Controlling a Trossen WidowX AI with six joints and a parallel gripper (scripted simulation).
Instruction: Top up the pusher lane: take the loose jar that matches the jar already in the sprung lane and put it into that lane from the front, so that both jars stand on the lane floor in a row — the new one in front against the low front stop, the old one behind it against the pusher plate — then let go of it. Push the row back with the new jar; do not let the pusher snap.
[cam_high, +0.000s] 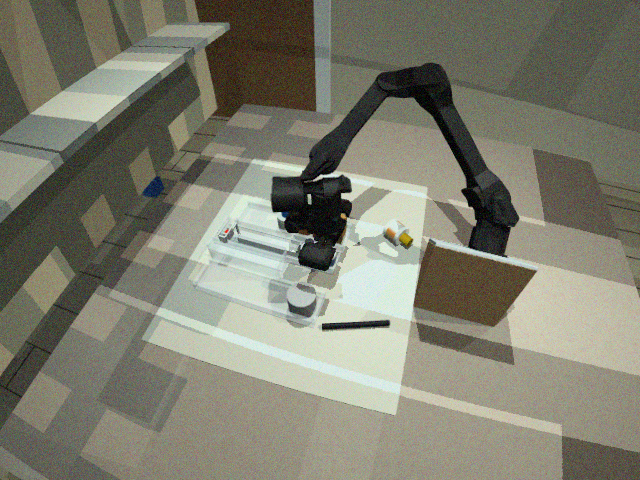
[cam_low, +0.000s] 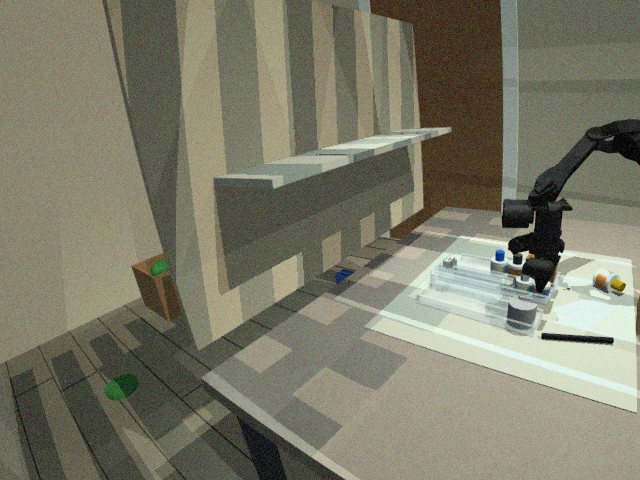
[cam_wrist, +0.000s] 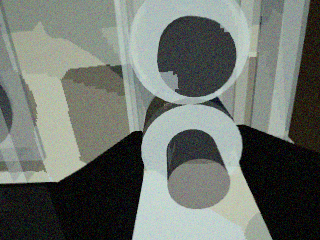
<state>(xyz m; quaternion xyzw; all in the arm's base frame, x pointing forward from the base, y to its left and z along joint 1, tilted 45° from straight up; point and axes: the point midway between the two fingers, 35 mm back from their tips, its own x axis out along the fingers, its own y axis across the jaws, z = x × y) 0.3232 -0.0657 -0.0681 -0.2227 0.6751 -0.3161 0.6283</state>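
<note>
Right now the grey cylinder is 3 cm ahead of my gripper tip and 13 cm to the left of it. Round my gripper tip: black rod (9 cm behind, 15 cm to the left, 2 cm below).
</note>
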